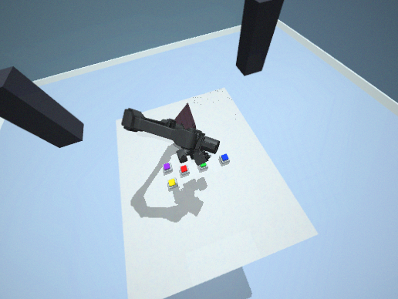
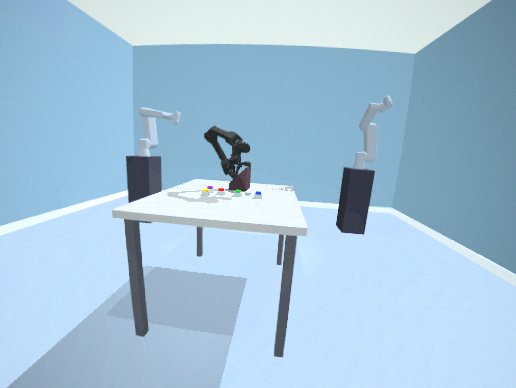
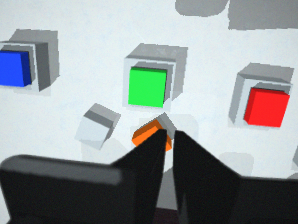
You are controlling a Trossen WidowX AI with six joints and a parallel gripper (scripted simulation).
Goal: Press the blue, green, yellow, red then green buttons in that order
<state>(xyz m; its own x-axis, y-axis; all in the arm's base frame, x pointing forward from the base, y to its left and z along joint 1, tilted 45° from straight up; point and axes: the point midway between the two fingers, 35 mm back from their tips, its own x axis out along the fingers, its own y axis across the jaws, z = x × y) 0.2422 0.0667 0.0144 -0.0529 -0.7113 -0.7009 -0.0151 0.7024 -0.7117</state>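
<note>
The green button is 2 cm to the left of my gripper tip and 9 cm below it. The rest, counted from my gripper tip: red button 1 cm behind, 9 cm to the right, 9 cm below; small grey block 6 cm behind, 8 cm to the left, 12 cm below; orange block 7 cm behind, 1 cm to the left, 12 cm below.
</note>
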